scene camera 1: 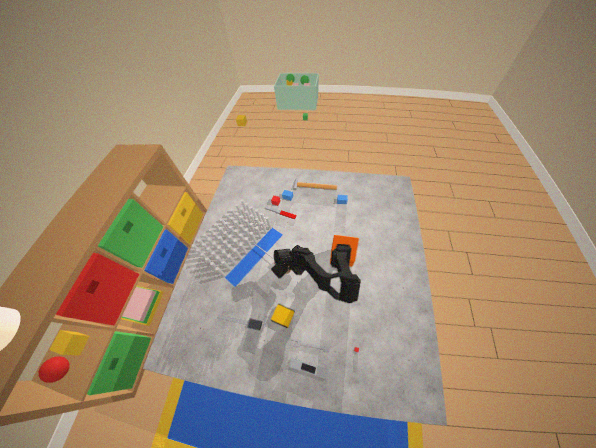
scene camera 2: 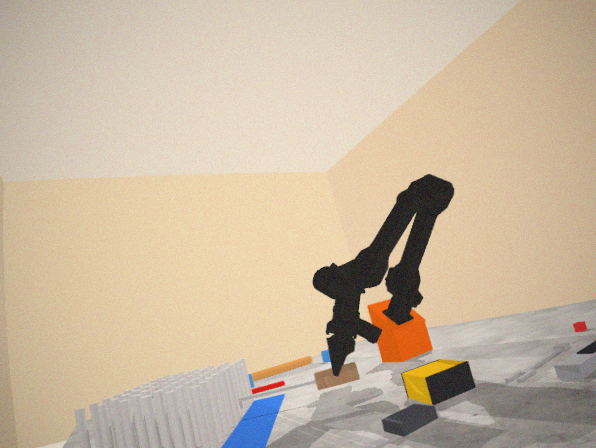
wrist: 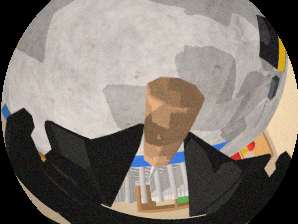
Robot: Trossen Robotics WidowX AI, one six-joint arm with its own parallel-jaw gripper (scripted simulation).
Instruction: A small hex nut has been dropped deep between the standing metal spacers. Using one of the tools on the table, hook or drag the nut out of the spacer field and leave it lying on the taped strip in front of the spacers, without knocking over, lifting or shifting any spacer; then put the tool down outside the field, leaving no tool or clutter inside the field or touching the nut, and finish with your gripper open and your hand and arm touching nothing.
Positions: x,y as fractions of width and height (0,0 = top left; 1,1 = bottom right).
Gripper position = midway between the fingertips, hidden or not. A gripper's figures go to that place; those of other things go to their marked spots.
Labels:
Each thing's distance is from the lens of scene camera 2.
my gripper (scene camera 2: 0.56,0.84): 0.79 m
hook tool (scene camera 2: 0.54,0.85): 0.78 m

